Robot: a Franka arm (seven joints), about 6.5 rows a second.
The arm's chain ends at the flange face. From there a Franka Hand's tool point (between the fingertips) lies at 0.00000 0.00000 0.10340 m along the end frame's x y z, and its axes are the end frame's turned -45 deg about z.
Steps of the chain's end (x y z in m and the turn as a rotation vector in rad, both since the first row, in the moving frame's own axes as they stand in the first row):
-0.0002, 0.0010, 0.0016, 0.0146, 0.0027, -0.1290
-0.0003, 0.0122, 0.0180, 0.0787, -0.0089, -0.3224
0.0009, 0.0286, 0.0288, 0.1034, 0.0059, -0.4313
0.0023, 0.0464, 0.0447, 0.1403, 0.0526, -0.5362
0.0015, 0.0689, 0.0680, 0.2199, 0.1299, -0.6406
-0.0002, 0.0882, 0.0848, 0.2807, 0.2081, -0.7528
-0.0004, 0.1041, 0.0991, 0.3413, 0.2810, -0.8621
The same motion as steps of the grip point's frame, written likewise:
0.0004, -0.0004, 0.0016, 0.0084, 0.0122, -0.1290
-0.0049, 0.0013, 0.0177, 0.0619, 0.0494, -0.3224
-0.0134, 0.0123, 0.0283, 0.0689, 0.0773, -0.4313
-0.0195, 0.0247, 0.0436, 0.0620, 0.1364, -0.5362
-0.0261, 0.0358, 0.0648, 0.0636, 0.2473, -0.6406
-0.0326, 0.0448, 0.0788, 0.0513, 0.3456, -0.7528
-0.0369, 0.0515, 0.0898, 0.0426, 0.4400, -0.8621

